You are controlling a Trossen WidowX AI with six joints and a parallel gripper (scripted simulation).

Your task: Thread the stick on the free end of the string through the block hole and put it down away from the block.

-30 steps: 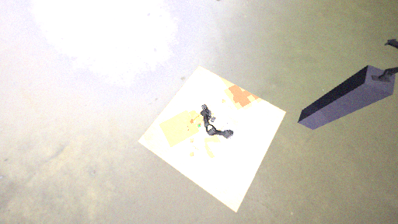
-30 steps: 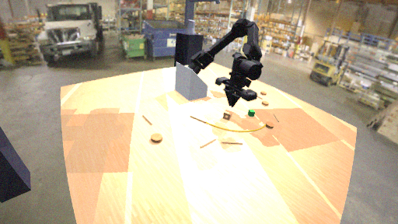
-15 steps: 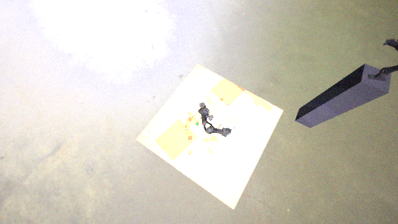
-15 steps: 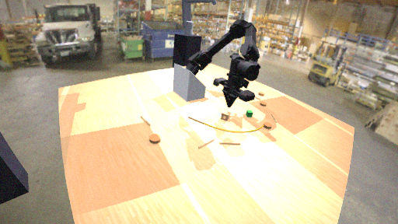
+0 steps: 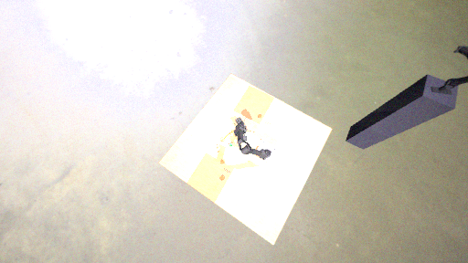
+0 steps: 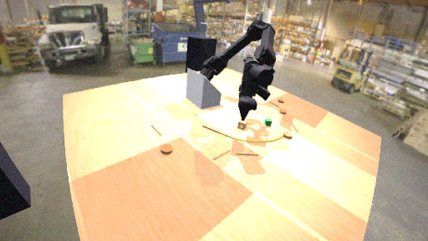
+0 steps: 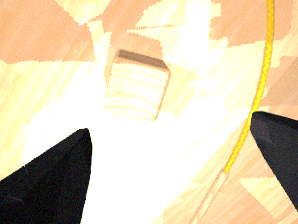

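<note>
The wooden block lies 2 cm to the left of my gripper tip and 5 cm below it. Also, from my gripper tip: green object 5 cm ahead, 14 cm to the left, 5 cm below; then thin wooden stick 5 cm behind, 10 cm to the right, 6 cm below; then round wooden button 16 cm ahead, 13 cm to the left, 5 cm below.
</note>
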